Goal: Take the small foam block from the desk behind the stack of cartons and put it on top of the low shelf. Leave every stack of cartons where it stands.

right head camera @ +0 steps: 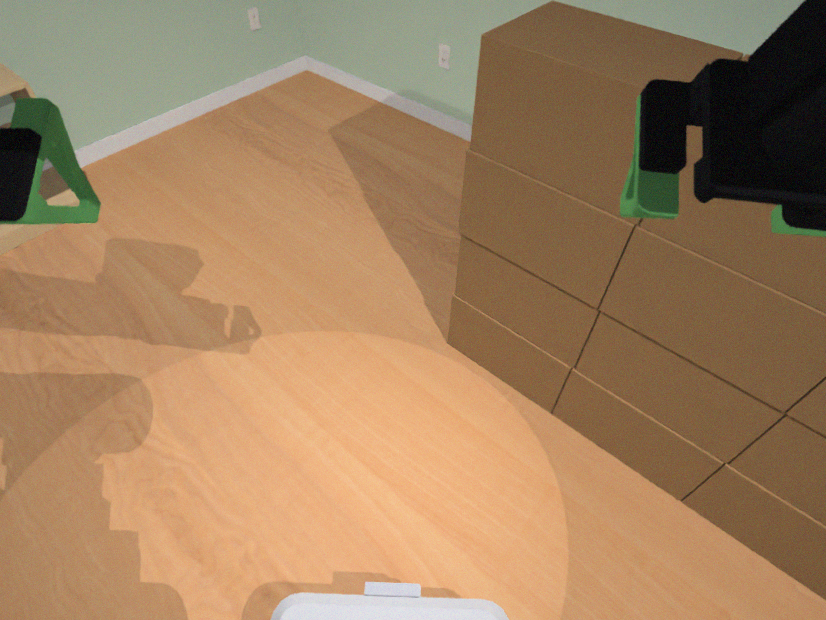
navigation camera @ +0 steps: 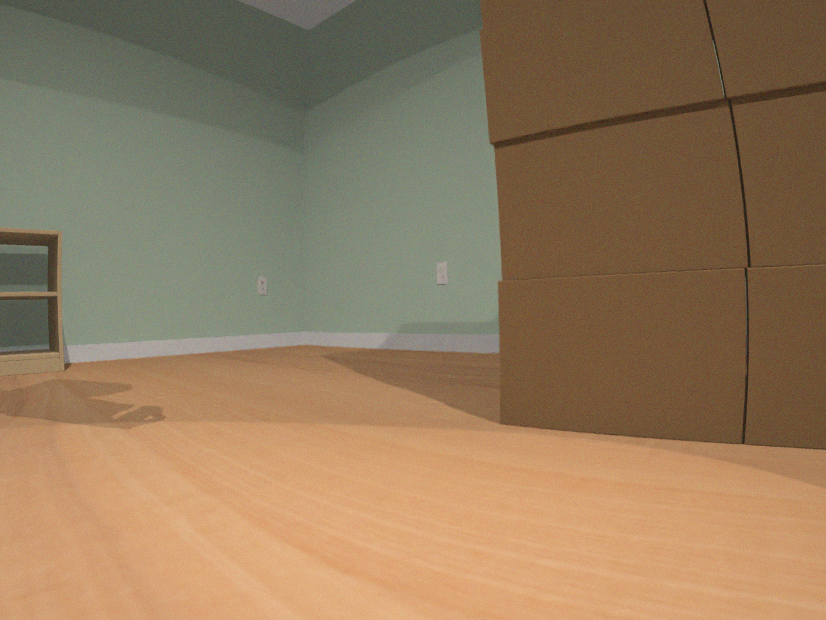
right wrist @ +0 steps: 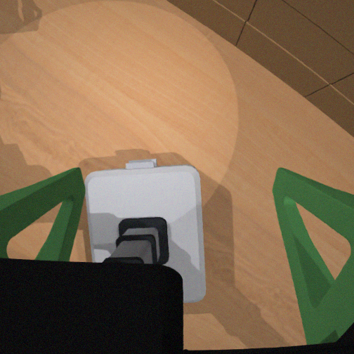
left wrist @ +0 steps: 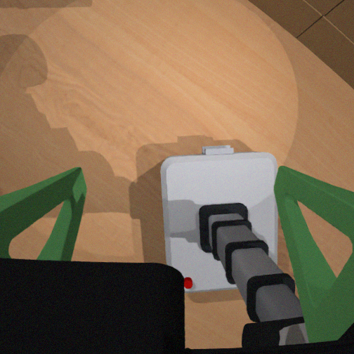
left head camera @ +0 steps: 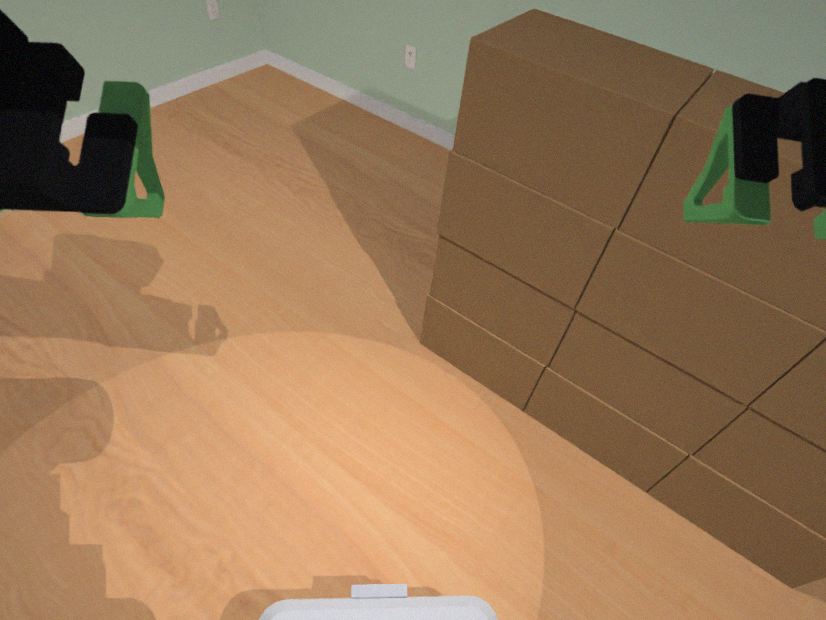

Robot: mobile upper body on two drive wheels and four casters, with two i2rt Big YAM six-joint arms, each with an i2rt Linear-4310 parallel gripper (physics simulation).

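Frame: origin at the left arm's base, x back, y right, z up, level; millimetres.
Seen in the pictures: left gripper, fingertip midpoint: (right head camera: 29, 211) (left head camera: 81, 203); right gripper, fingertip midpoint: (right head camera: 698, 214) (left head camera: 751, 220).
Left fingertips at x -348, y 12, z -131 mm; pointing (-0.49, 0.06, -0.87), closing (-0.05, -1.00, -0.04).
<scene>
A point is followed by its place in that frame.
A tall stack of brown cartons (left head camera: 527, 193) @(x -1061, y 553, z -613 mm) (right head camera: 533, 193) @(x -1077, y 532, z -633 mm) (navigation camera: 620, 200) stands on the floor at the right; its lower edge shows at the upper right in the left wrist view (left wrist: 335, 45) and the right wrist view (right wrist: 300, 40). A low, light wooden shelf (navigation camera: 56, 266) @(x -1984, y -1340, z -954 mm) (right head camera: 9, 81) @(x -1980, y -1379, z -800 mm) is cut off at the left edge, near the wall. My left gripper (left head camera: 80, 212) @(x -348, y 12, z -131 mm) (left wrist: 179, 177) is open and empty, held high above the floor. My right gripper (right head camera: 723, 220) @(x -354, y 448, z -126 mm) (right wrist: 178, 178) (left head camera: 777, 223) @(x -354, y 448, z -126 mm) is open and empty, in front of the cartons as seen by the head cameras. The foam block and the desk do not show.
Green walls (navigation camera: 166, 200) @(x -2745, y -1203, z -516 mm) (left head camera: 346, 40) @(x -3071, y 8, z -1059 mm) meet in a corner behind the floor, with a white baseboard (navigation camera: 200, 347) @(x -2904, y -1055, z -1376 mm) along them. My white base (left head camera: 376, 610) @(x -294, y 218, z -1149 mm) (right head camera: 390, 607) @(x -296, y 224, z -1150 mm) (left wrist: 220, 180) (right wrist: 145, 195) shows below. Shadows of my arms fall on the floor at the left.
</scene>
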